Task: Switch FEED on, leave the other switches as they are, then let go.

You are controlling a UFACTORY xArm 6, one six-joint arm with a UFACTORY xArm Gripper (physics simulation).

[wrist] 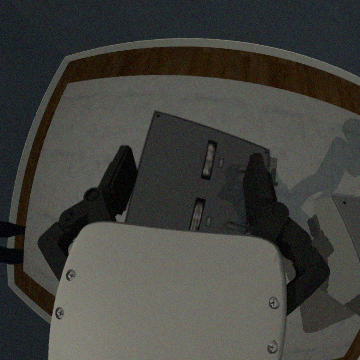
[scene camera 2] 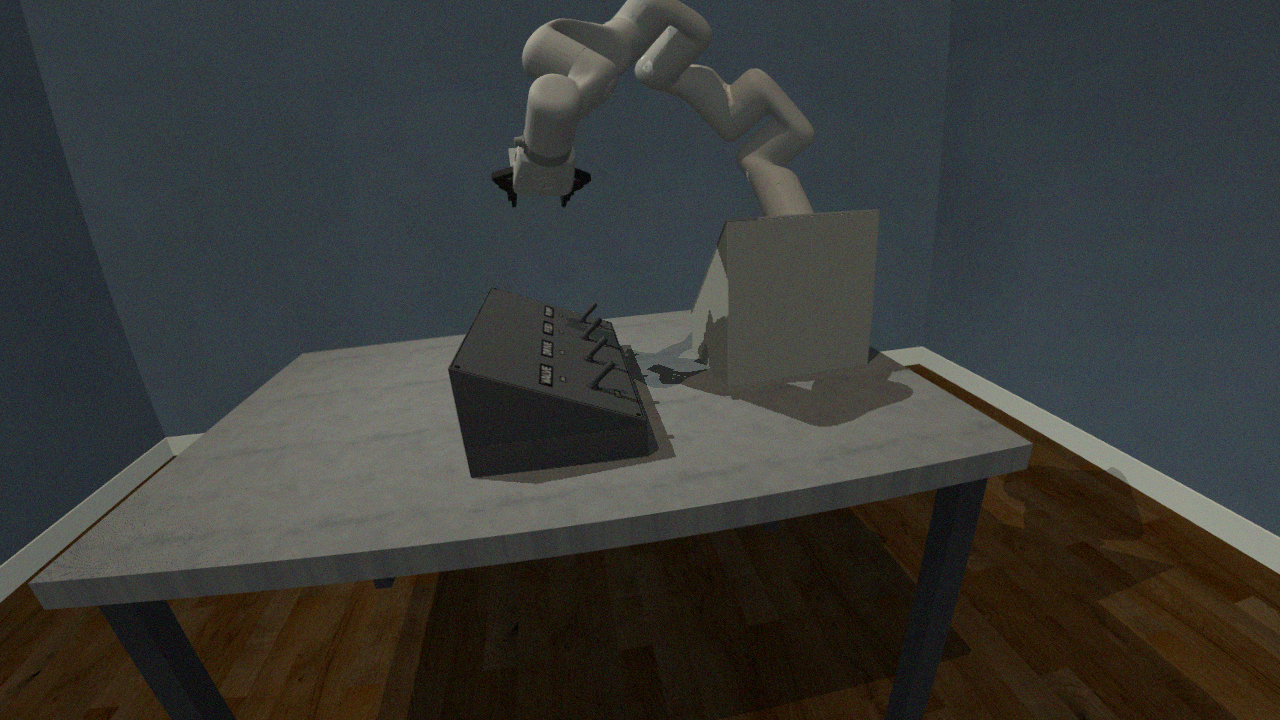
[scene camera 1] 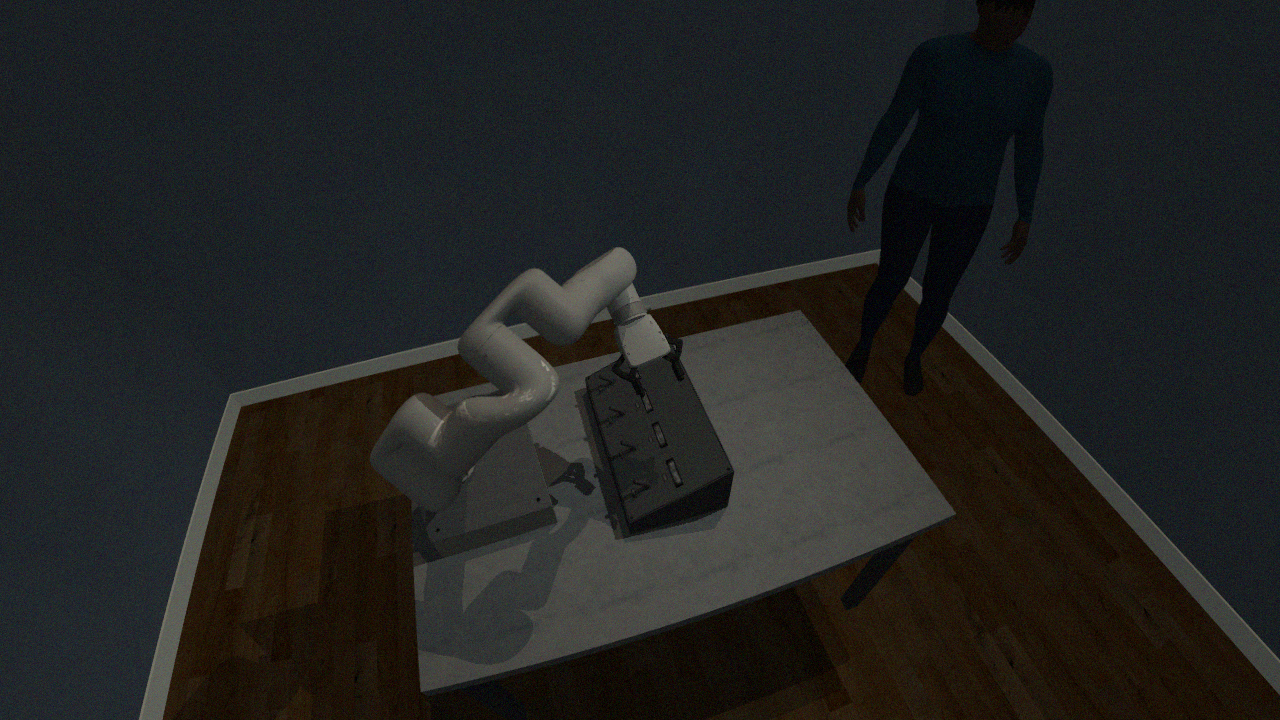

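Where they show: gripper, between the fingertips: (wrist: 189, 162) (scene camera 2: 538, 200) (scene camera 1: 662, 388); arm's base, origin of its link: (scene camera 2: 804, 252).
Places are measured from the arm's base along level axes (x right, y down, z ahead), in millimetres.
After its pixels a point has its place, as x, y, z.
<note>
The dark switch box (scene camera 1: 700, 438) {130, 66, 584} (scene camera 2: 501, 358) {-161, 75, 593} (wrist: 165, 175) {127, 72, 570} stands on the table with a sloping top. Several lever switches stand in a row on it, among them the nearest lever (scene camera 2: 605, 374) {-198, 110, 446} in scene camera 2. Each has a small plate beside it, such as the nearest plate (scene camera 2: 546, 374) {-184, 102, 531}; the lettering is too small to read, so I cannot tell which is FEED. My gripper (scene camera 1: 660, 384) {104, -131, 494} (scene camera 2: 538, 205) {104, -131, 494} (wrist: 189, 162) {104, -131, 494} is open and empty, well above the box. In the wrist view its right finger hides part of the lever side.
The pale table (scene camera 1: 805, 429) {129, 220, 933} (scene camera 2: 358, 483) {-203, 220, 828} carries a large pale block (scene camera 1: 501, 505) {102, 102, 81} (scene camera 2: 796, 295) {-87, 60, 67} at the arm's base, on the lever side of the box. A person (scene camera 1: 957, 134) stands beyond the table's far right corner. The arm casts shadows on the table.
</note>
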